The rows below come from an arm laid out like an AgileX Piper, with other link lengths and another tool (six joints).
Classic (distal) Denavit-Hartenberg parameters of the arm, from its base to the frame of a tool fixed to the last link. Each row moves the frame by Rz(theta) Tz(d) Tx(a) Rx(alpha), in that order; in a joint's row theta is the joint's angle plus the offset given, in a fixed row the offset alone. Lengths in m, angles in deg.
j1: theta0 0, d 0.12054, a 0, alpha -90
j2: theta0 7.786, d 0, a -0.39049, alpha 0
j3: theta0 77.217, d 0, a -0.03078, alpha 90
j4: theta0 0, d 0.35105, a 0, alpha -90
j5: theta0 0, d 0, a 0, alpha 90
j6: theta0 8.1, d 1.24, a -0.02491, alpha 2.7
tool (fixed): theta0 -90, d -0.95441, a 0, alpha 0
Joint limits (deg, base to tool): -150..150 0..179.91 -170..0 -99.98..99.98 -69.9..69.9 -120..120
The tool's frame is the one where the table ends.
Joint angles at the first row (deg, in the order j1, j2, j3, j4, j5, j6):
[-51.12 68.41 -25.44 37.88 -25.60 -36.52]
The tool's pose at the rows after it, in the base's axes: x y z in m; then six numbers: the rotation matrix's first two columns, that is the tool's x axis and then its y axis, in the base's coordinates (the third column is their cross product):
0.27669 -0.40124 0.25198 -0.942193 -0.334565 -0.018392 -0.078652 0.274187 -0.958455
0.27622 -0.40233 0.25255 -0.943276 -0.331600 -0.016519 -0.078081 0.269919 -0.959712
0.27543 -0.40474 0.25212 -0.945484 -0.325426 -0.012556 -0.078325 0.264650 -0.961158
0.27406 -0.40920 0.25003 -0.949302 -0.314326 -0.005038 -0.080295 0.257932 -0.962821
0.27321 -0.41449 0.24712 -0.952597 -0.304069 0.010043 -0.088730 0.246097 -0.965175
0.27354 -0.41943 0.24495 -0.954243 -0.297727 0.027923 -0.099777 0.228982 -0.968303
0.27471 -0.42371 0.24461 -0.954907 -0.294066 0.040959 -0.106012 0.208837 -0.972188
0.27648 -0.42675 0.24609 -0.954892 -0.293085 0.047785 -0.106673 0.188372 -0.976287
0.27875 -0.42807 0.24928 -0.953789 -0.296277 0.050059 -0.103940 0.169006 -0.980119
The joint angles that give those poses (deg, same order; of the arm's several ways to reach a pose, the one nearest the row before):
[-51.13 68.43 -25.44 37.90 -25.81 -36.52]
[-51.12 68.58 -25.44 37.88 -26.25 -36.52]
[-51.10 69.03 -25.44 37.88 -27.06 -36.52]
[-51.12 69.95 -25.44 37.89 -28.43 -36.52]
[-51.13 71.19 -25.44 37.53 -30.23 -36.52]
[-51.13 72.52 -25.44 36.60 -32.23 -36.25]
[-51.14 73.76 -25.44 35.25 -34.28 -35.45]
[-51.13 74.73 -25.44 33.83 -36.15 -34.39]
[-51.12 75.30 -25.44 32.38 -37.57 -33.25]

